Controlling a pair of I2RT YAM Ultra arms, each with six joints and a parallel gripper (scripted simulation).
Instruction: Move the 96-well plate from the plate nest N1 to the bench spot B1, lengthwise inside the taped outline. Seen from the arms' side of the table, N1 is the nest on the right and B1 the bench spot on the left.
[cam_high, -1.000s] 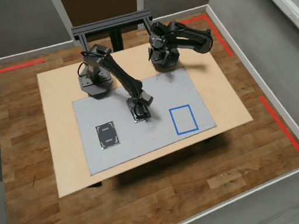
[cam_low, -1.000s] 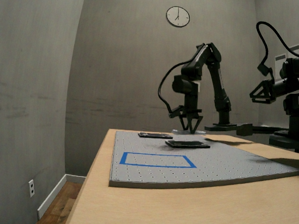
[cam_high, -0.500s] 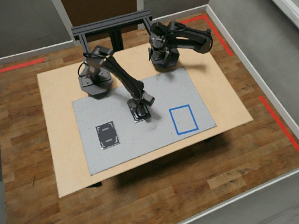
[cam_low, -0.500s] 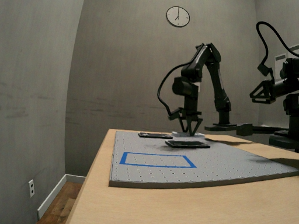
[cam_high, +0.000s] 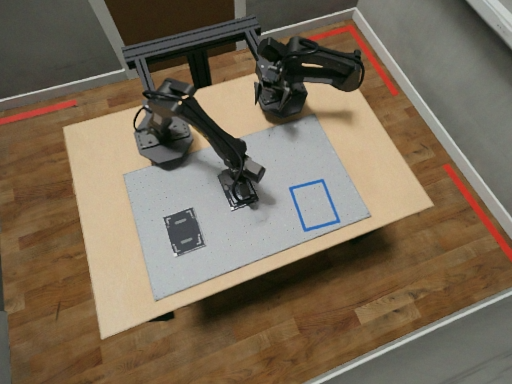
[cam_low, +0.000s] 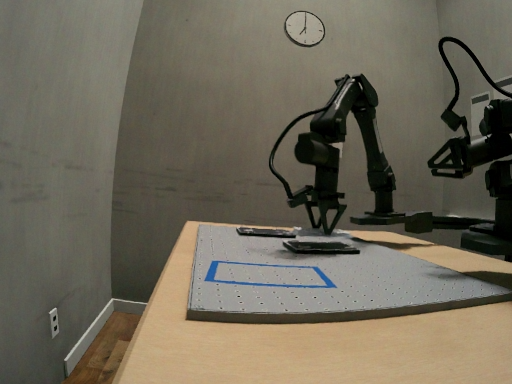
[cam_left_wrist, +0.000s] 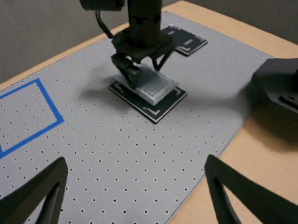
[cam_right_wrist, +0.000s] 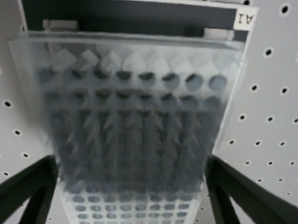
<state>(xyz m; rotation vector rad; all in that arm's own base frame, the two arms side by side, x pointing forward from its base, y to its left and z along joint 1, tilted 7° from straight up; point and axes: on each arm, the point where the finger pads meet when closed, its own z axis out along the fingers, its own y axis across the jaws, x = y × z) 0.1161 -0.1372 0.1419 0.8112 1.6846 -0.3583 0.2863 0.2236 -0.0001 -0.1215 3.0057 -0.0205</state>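
Right now the black nest is 5 cm below my right hand. The rest, counted from my right hand: 96-well plate: 1 cm below.
My left gripper is now 210 mm to the left of the 96-well plate, 180 mm short of it and 170 mm above it. The rest, counted from my left hand: black nest: 210 mm to the right, 210 mm below, 170 mm ahead.
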